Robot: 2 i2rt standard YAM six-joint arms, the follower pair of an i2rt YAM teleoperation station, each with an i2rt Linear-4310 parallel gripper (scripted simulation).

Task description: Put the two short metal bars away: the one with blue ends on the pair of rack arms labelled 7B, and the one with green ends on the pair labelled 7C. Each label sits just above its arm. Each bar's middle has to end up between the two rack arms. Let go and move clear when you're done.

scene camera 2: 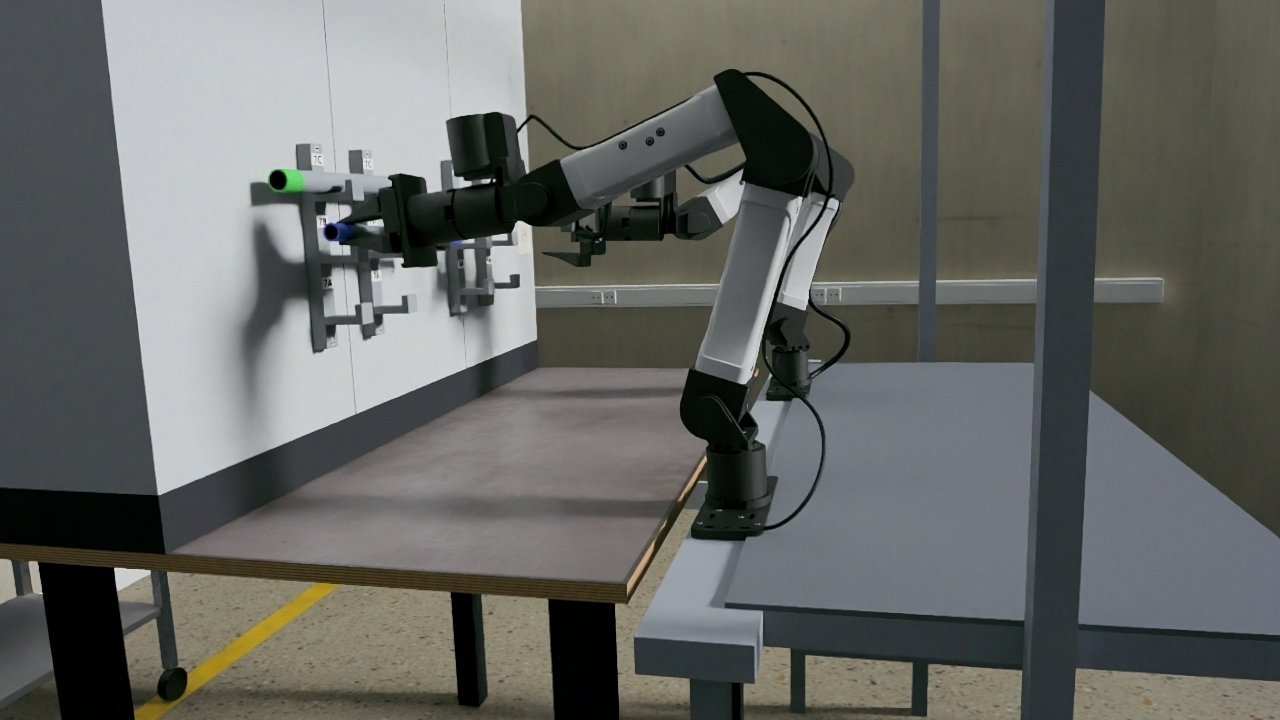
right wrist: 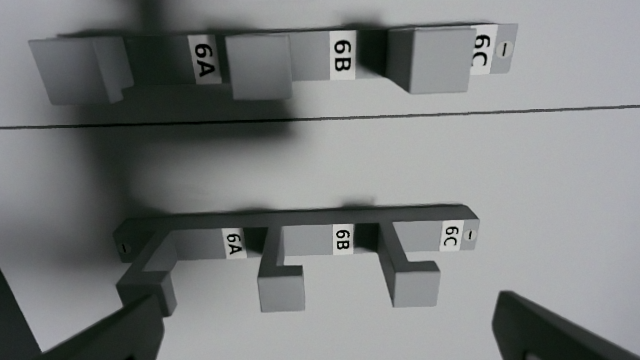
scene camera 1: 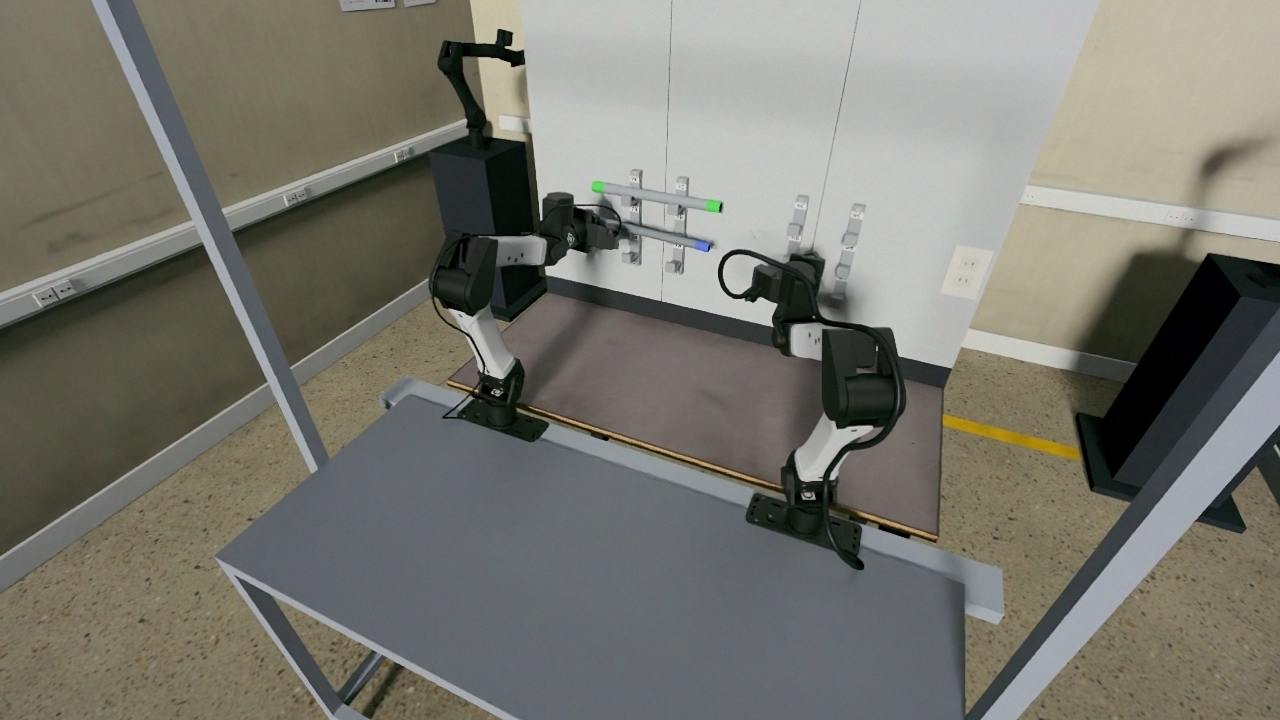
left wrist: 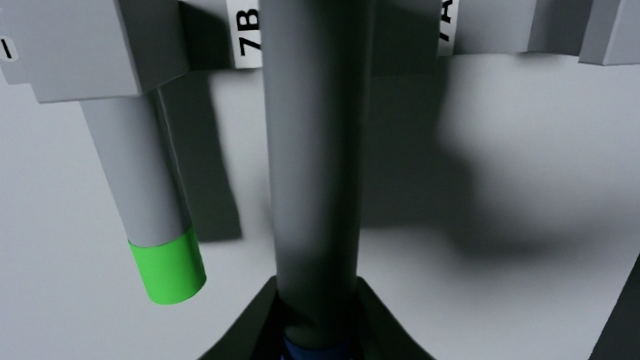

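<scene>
Left gripper: visible, scene camera 1 and left wrist view too. Right gripper in the pictures. Also a green-ended bar, a blue-ended bar, a white wall panel.
</scene>
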